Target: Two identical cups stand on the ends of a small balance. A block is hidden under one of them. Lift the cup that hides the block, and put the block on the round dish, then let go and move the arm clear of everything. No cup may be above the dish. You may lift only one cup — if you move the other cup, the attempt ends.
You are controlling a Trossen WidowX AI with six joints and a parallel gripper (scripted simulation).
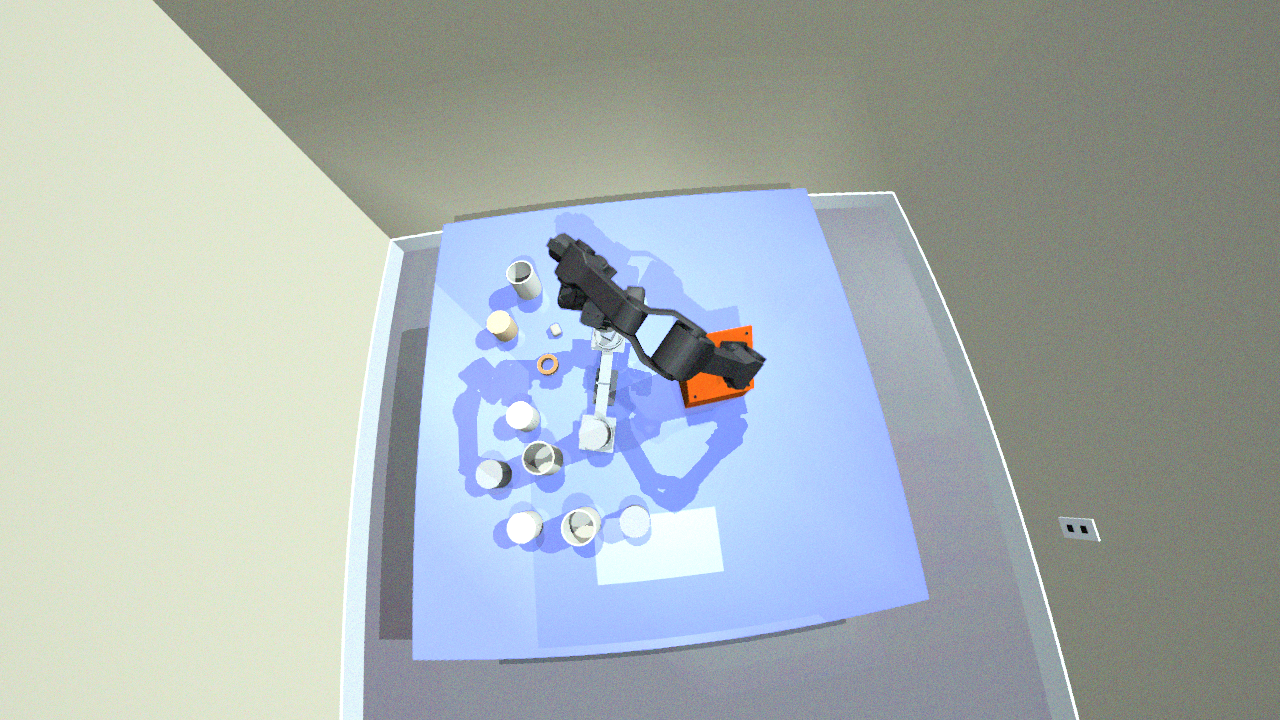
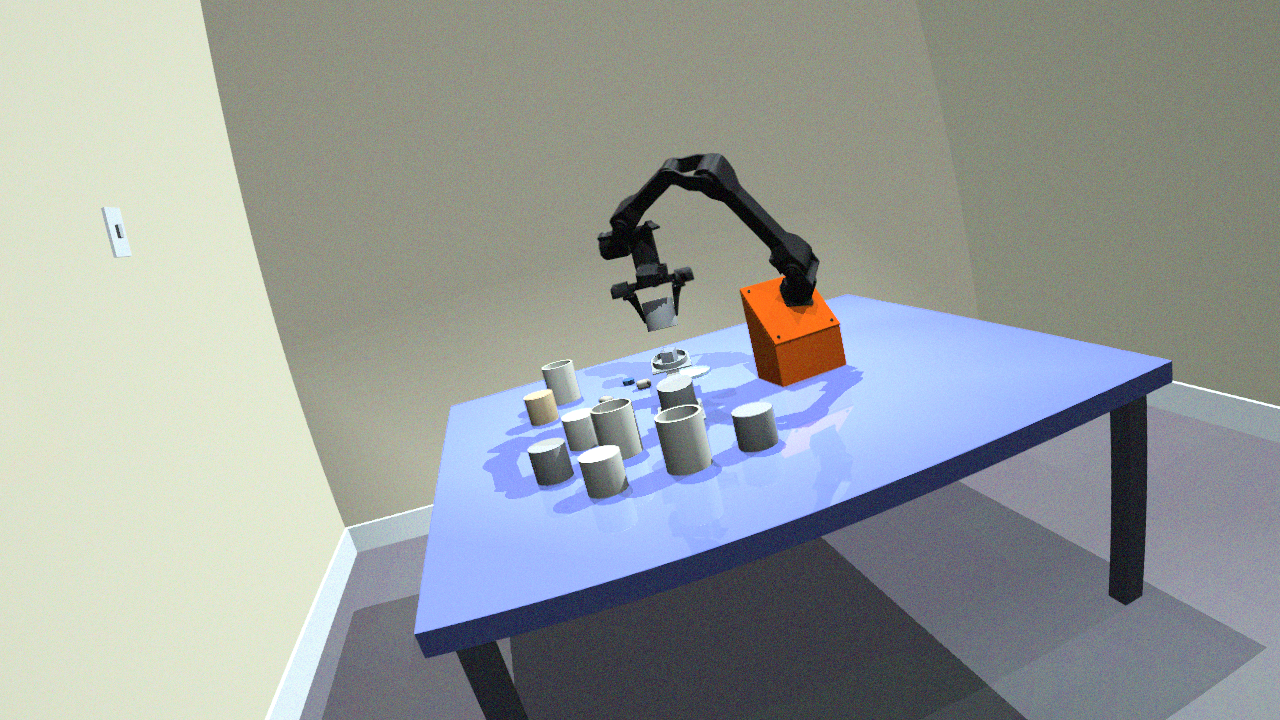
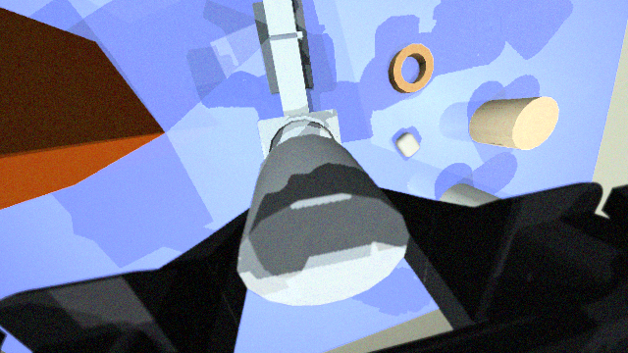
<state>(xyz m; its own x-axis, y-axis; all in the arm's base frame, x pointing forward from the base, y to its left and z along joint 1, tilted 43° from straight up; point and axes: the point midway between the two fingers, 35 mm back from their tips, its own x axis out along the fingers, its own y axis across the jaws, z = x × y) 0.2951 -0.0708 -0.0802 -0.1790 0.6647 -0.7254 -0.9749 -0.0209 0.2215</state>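
Now: the round white dish 170 mm below my gripper tip, 110 mm to the right of it and 50 mm behind it. Round my gripper tip: blue piece (180 mm to the right, 160 mm below, 100 mm ahead); tan cup (310 mm ahead, 130 mm below, 60 mm to the right).
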